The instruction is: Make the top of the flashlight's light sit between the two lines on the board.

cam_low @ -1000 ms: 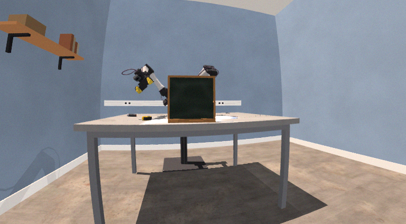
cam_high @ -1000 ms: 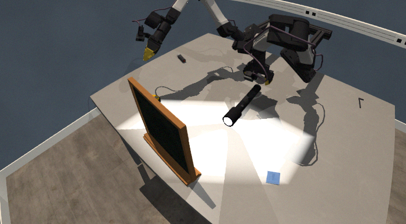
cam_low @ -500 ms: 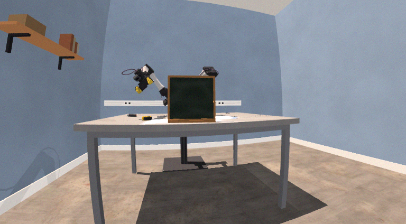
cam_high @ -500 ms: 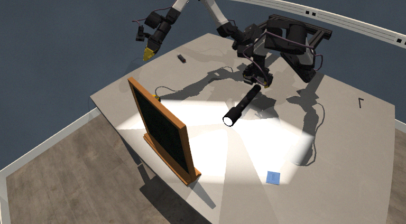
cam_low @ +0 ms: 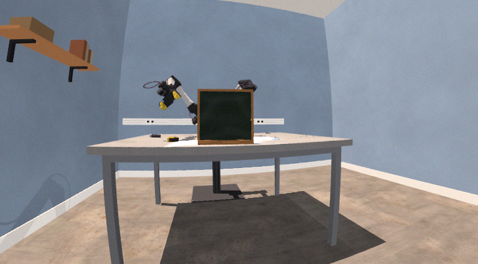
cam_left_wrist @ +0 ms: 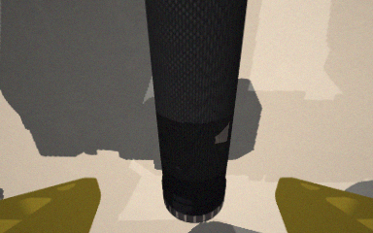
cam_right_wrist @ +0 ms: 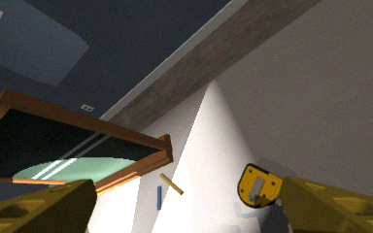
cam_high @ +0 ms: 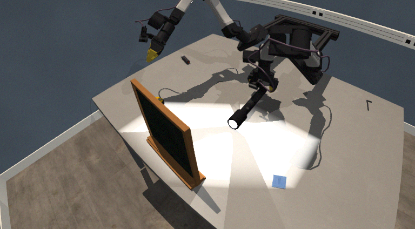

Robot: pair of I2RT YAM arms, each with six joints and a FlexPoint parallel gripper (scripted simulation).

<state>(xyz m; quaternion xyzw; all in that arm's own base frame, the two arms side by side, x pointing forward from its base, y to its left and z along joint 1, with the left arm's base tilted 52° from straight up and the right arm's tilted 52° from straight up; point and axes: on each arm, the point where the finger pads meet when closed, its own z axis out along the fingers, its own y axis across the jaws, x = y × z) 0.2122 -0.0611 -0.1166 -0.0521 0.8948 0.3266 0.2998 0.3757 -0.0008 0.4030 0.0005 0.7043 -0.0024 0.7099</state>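
The black flashlight is 14 cm ahead of my left hand, 3 cm to the left of it and 2 cm below it. Round my left hand: yellow chalk stick 46 cm ahead, 13 cm to the right, 4 cm below; then blue chalk stick 44 cm ahead, 10 cm to the right, 4 cm below; then black tape measure 41 cm ahead, 33 cm to the right, 3 cm below.
Right now my right hand is 150 mm short of the wood-framed board, 360 mm to the right of it and 90 mm above it. The rest, counted from my right hand: yellow chalk stick (80 mm ahead, 220 mm to the left, 240 mm below); blue chalk stick (50 mm ahead, 250 mm to the left, 240 mm below); black tape measure (20 mm ahead, 20 mm to the left, 230 mm below).
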